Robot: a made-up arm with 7 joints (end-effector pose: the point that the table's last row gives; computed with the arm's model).
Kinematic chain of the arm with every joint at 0, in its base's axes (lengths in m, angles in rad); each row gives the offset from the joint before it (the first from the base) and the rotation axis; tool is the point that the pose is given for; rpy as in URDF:
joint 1: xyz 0 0 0.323 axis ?
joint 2: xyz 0 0 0 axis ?
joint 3: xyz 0 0 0.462 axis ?
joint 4: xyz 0.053 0 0 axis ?
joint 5: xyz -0.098 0 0.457 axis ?
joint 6: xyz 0 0 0 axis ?
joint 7: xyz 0.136 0 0 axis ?
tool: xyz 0 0 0 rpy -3.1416 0 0
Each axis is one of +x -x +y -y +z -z.
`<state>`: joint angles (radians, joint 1 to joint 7).
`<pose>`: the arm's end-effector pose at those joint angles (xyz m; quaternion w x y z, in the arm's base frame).
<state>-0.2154 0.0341 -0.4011 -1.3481 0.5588 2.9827 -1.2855</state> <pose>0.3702 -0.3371 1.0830 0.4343 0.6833 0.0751 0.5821</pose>
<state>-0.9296 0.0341 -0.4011 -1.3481 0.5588 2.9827 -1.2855</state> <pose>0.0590 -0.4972 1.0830 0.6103 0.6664 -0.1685 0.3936</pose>
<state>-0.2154 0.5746 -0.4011 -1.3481 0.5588 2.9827 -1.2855</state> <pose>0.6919 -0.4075 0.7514 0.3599 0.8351 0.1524 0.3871</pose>
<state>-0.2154 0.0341 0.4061 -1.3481 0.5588 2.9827 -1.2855</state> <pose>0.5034 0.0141 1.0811 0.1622 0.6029 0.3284 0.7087</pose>
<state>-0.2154 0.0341 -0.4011 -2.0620 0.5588 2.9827 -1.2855</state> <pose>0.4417 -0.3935 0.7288 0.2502 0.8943 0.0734 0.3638</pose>
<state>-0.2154 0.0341 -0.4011 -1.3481 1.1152 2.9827 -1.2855</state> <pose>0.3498 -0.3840 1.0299 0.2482 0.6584 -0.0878 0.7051</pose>
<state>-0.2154 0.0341 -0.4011 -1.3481 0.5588 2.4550 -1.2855</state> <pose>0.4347 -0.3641 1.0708 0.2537 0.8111 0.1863 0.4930</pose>
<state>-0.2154 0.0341 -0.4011 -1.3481 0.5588 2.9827 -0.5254</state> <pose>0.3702 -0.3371 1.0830 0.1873 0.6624 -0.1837 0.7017</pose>
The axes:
joint 1: +z
joint 2: +y
joint 3: +z
joint 4: -y
joint 5: +z
joint 6: -y
joint 7: -z

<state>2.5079 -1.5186 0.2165 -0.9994 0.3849 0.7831 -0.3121</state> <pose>0.5113 -0.5564 0.8561 0.4827 0.1292 -0.8089 -0.3097</pose>
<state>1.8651 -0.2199 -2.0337 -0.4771 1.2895 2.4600 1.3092</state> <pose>0.2316 -0.3370 1.2632 0.8895 -0.2795 0.3006 -0.2010</pose>
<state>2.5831 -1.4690 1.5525 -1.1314 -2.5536 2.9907 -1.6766</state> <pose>0.2953 -0.7650 0.3241 0.3706 0.3159 -0.5692 0.6625</pose>
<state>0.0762 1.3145 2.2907 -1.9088 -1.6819 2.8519 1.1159</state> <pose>0.2221 0.3449 0.8624 0.7760 -0.4264 -0.4078 -0.2230</pose>
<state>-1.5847 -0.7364 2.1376 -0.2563 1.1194 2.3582 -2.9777</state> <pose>0.1044 0.6608 1.1162 0.3948 -0.3820 0.6285 0.5506</pose>
